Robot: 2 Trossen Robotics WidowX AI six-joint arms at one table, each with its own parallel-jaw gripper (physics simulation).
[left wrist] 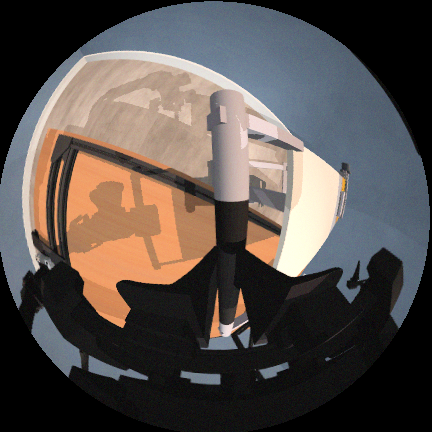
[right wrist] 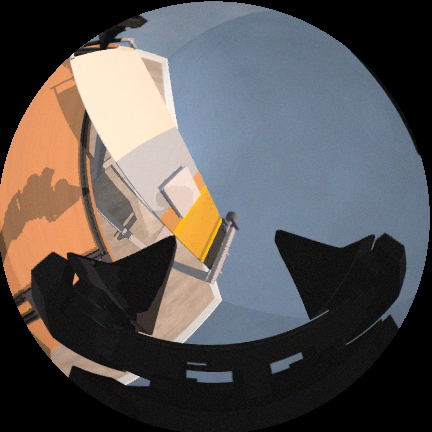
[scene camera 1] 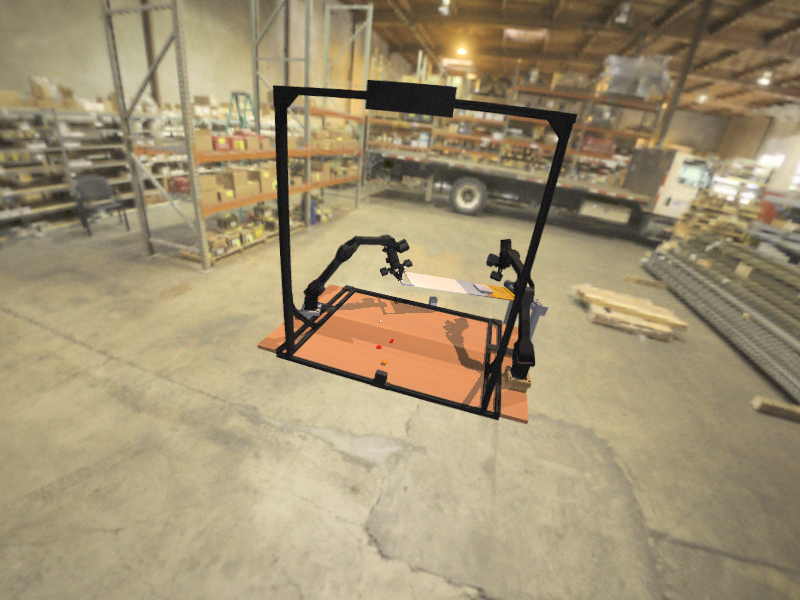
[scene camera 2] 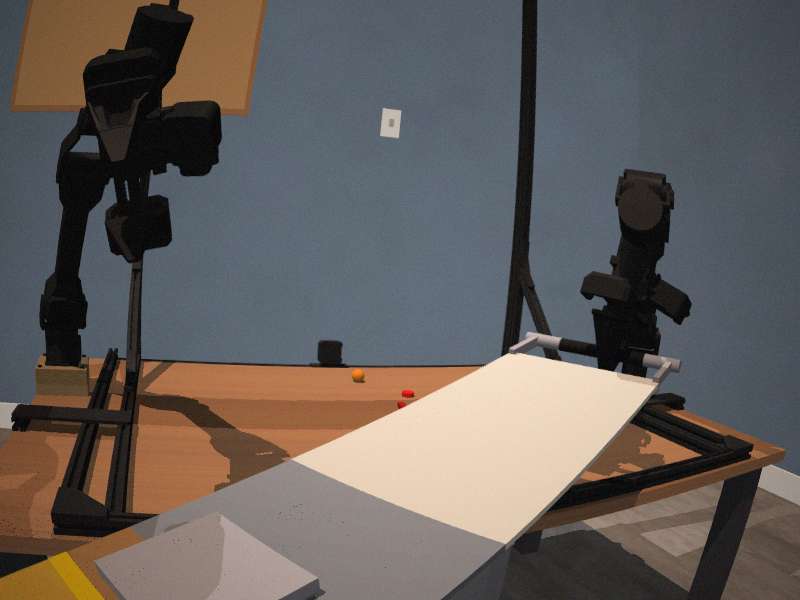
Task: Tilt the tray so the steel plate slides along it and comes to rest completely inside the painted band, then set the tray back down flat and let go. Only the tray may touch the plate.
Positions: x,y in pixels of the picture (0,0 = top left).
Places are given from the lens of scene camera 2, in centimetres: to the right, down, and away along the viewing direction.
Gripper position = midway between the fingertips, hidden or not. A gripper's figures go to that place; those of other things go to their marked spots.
my left gripper (scene camera 2: 603,376): 25, 9, 73
my right gripper (scene camera 2: 125,214): -19, -6, 40
steel plate (scene camera 2: 212,550): -11, 15, 33
